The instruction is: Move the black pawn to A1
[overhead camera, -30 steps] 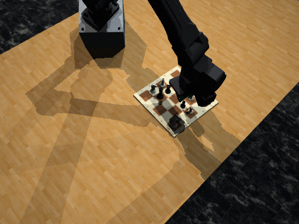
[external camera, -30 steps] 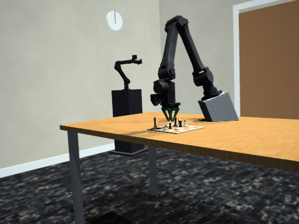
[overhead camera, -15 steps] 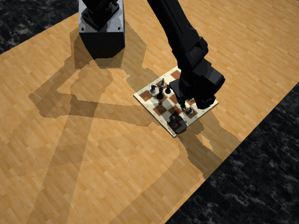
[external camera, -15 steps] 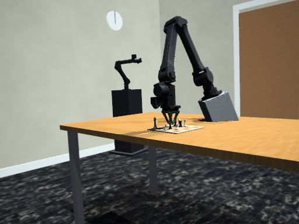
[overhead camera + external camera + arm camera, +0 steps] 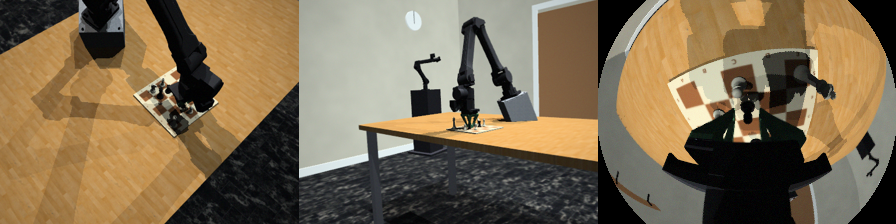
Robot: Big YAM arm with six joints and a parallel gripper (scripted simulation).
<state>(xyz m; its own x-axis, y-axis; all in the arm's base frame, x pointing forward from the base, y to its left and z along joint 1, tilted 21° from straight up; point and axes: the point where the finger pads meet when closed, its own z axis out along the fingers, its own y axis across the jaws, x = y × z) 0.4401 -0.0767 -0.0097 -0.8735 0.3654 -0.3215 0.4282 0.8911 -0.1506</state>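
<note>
Now: the black pawn right at my hand. From my hand the other things lie so: chessboard 3 cm behind, 2 cm below, 1 cm to the left; then tall black piece 8 cm behind, 2 cm to the right, 1 cm above.
</note>
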